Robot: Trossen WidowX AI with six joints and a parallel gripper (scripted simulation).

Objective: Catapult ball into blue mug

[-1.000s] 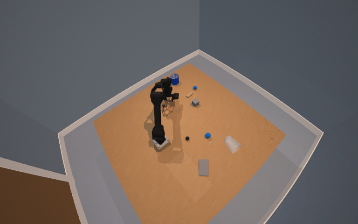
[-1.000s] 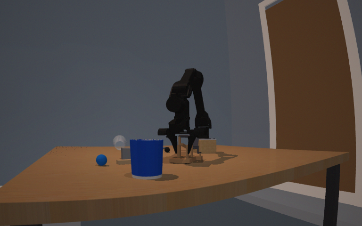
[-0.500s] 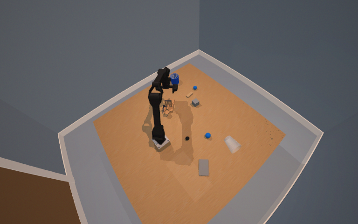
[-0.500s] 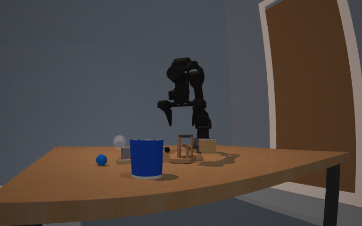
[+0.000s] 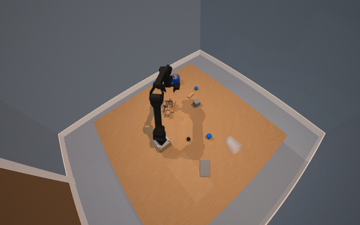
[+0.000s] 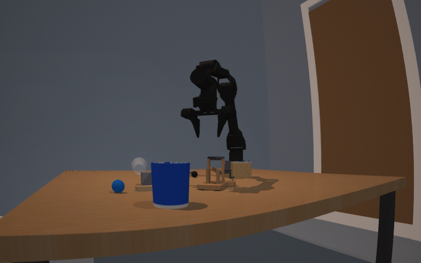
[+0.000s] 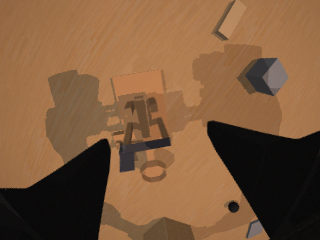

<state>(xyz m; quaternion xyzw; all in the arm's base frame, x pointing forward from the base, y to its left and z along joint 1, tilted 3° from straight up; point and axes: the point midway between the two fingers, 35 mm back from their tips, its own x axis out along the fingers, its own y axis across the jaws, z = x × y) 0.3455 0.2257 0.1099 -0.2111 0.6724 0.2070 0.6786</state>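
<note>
Right now my gripper tip is 360 mm to the left of the ball, 180 mm past it and 160 mm above it. Round my gripper tip: wooden block (190 mm ahead, 170 mm below, 70 mm to the right); then wooden catapult (120 mm below, 80 mm behind, 20 mm to the right); then grey cube (190 mm to the right, 150 mm below, 140 mm ahead).
</note>
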